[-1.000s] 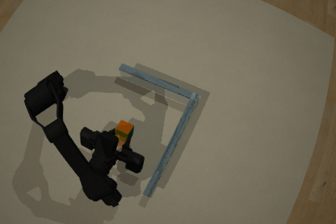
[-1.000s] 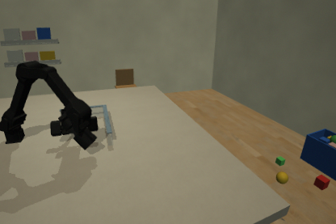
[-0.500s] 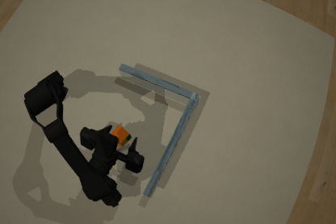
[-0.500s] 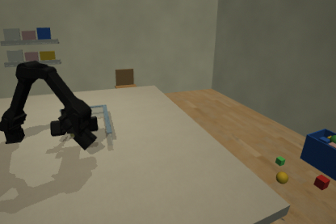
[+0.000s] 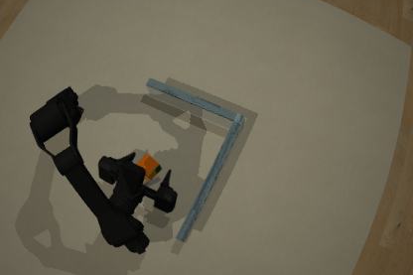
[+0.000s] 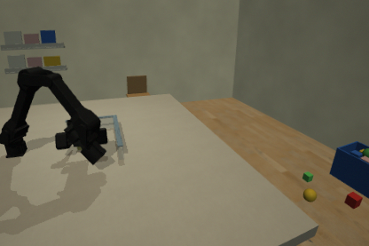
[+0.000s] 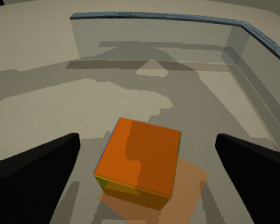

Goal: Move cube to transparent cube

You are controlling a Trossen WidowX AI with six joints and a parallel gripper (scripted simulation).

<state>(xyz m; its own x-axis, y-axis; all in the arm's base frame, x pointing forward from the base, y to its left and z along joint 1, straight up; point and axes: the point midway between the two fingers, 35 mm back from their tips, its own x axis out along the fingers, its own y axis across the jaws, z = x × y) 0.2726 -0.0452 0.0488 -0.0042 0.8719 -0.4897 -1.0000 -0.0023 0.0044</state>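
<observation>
The transparent cube lies 3 cm below my hand.
</observation>
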